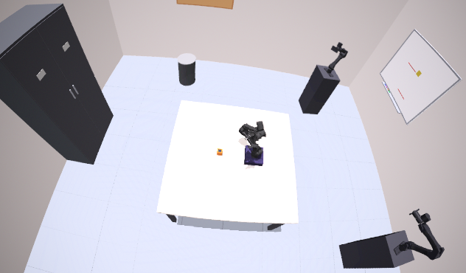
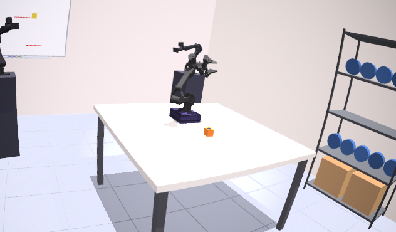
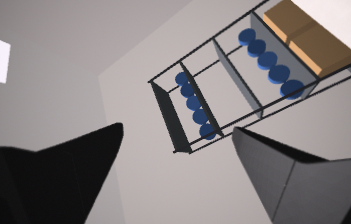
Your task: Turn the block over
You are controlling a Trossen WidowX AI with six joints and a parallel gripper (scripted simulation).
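Right now my gripper tip is 420 mm above the orange block, 170 mm short of it and 160 mm to the left of it.
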